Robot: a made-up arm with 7 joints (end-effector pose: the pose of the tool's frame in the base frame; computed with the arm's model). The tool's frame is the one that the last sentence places. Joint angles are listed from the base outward.
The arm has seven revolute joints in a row. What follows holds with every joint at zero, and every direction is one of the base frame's.
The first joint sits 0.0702 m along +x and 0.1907 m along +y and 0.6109 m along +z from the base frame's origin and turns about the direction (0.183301, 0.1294, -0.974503).
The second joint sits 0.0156 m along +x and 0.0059 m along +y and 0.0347 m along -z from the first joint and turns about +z.
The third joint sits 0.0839 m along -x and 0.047 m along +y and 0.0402 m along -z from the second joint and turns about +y.
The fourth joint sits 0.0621 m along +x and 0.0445 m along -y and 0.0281 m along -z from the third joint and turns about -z.
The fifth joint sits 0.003 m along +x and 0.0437 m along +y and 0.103 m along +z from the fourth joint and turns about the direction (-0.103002, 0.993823, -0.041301).
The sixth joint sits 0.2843 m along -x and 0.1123 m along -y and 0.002 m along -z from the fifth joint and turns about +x.
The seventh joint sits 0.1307 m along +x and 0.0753 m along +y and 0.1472 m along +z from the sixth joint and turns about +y.
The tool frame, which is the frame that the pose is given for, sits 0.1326 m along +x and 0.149 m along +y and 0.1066 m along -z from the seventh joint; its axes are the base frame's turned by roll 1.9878, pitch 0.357 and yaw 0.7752 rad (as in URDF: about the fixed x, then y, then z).
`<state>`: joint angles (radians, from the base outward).
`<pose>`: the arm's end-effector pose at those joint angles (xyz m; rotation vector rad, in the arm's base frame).
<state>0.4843 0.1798 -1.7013 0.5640 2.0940 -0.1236 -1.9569</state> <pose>-0.0242 0.2317 0.9544 1.3473 -0.6588 0.8957</pose>
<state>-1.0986 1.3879 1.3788 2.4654 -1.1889 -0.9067 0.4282</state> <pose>0.2972 0.2299 0.5570 0.0512 -1.0381 0.7629</pose>
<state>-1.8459 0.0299 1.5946 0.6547 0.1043 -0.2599 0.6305</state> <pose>-0.0387 0.0775 0.4279 -0.3015 0.7696 -1.1447</pose>
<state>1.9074 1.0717 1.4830 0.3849 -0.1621 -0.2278 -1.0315</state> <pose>0.3296 0.2491 0.4770 2.0820 0.7218 -0.6491</pose>
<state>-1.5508 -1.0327 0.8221 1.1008 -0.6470 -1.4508 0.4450</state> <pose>0.0436 0.0478 0.3664 0.1988 -0.0661 -1.3258</pose>
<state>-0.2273 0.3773 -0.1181 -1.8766 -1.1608 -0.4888 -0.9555</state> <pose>-0.0243 -0.0252 0.6481 -0.7379 -0.2973 -2.4329</pose>
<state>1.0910 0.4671 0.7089 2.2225 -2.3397 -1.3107 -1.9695</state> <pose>0.0482 -0.1041 0.3772 -1.8692 1.5890 -0.0246</pose>
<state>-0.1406 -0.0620 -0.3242 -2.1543 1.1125 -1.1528 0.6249</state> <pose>0.1684 0.0102 0.6794 -1.2645 0.4676 0.0484</pose>
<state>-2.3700 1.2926 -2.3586 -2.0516 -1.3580 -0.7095 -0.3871</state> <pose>0.1723 0.2621 0.4276 -0.3384 1.0610 -0.0236</pose>
